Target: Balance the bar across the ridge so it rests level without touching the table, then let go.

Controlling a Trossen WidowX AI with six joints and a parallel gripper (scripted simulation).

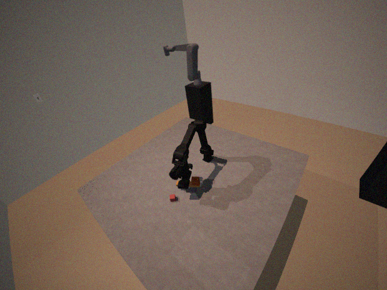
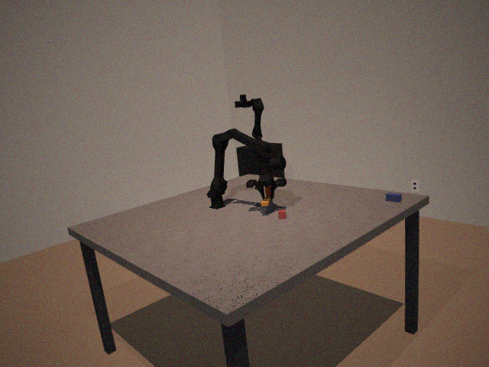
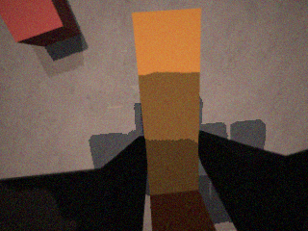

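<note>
The red cube is 120 mm ahead of my gripper tip, 40 mm below it and 30 mm to the right of it. Also, from my gripper tip: blue block 430 mm to the left, 430 mm ahead, 40 mm below.
</note>
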